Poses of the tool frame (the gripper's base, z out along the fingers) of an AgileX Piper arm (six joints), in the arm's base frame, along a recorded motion.
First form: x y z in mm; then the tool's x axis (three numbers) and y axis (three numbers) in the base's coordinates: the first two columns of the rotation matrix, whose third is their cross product.
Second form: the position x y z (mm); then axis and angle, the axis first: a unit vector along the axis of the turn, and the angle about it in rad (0 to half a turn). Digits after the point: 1 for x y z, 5 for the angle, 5 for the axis.
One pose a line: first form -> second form
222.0 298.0 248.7 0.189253 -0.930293 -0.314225 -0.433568 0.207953 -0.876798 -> 222.0 298.0 248.7 -0.67339 0.68268 -0.28371 2.07532
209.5 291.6 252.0 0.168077 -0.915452 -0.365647 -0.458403 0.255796 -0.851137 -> 209.5 291.6 252.0 -0.66069 0.70422 -0.25991 2.06734
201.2 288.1 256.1 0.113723 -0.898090 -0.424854 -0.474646 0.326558 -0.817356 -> 201.2 288.1 256.1 -0.63159 0.73706 -0.24051 2.06511
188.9 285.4 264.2 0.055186 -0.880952 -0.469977 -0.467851 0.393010 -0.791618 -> 188.9 285.4 264.2 -0.59813 0.76642 -0.23417 2.06137
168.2 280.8 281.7 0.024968 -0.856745 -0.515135 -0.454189 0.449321 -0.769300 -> 168.2 280.8 281.7 -0.57306 0.78784 -0.22562 2.03959
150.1 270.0 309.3 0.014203 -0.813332 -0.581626 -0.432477 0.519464 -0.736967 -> 150.1 270.0 309.3 -0.54639 0.81121 -0.20831 1.98816
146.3 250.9 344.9 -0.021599 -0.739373 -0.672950 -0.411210 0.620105 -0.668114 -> 146.3 250.9 344.9 -0.49853 0.84886 -0.17583 1.93849
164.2 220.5 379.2 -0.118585 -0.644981 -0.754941 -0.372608 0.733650 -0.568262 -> 164.2 220.5 379.2 -0.41853 0.89643 -0.14574 1.93492
